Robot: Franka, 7 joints.
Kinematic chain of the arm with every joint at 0, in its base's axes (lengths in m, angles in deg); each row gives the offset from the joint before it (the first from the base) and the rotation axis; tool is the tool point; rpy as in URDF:
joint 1: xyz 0 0 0.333 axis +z
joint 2: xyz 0 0 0 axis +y
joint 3: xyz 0 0 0.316 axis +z
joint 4: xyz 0.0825 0 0 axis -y
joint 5: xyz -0.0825 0 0.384 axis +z
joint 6: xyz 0 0 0 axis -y
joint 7: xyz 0.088 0 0 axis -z
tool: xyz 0 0 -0.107 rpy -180 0 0
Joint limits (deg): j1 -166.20..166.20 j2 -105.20..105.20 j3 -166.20..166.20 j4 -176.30..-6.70 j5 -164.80..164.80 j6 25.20..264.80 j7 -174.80..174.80
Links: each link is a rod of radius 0.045 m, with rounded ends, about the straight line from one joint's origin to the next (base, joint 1, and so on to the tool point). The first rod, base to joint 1, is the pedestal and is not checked.
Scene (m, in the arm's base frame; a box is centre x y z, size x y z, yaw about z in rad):
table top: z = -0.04
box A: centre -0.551 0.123 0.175 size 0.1 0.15 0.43 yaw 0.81
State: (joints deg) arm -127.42 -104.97 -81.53 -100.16 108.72 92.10 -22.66
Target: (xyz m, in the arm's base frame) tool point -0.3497 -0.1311 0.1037
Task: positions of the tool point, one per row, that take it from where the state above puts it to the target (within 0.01 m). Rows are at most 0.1 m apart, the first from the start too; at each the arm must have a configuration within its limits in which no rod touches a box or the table.
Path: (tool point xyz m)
1: -0.2381 0.5724 0.3623
2: -0.2540 0.5006 0.3067
3: -0.2551 0.4237 0.2601
4: -0.2439 0.3450 0.2286
5: -0.2234 0.2687 0.2157
6: -0.1961 0.1996 0.2223
7: -0.2616 0.1610 0.2104
8: -0.3142 0.1014 0.1936
9: -0.3480 0.0273 0.1704
10: -0.3596 -0.0531 0.1404
11: -0.3497 -0.1311 0.1037

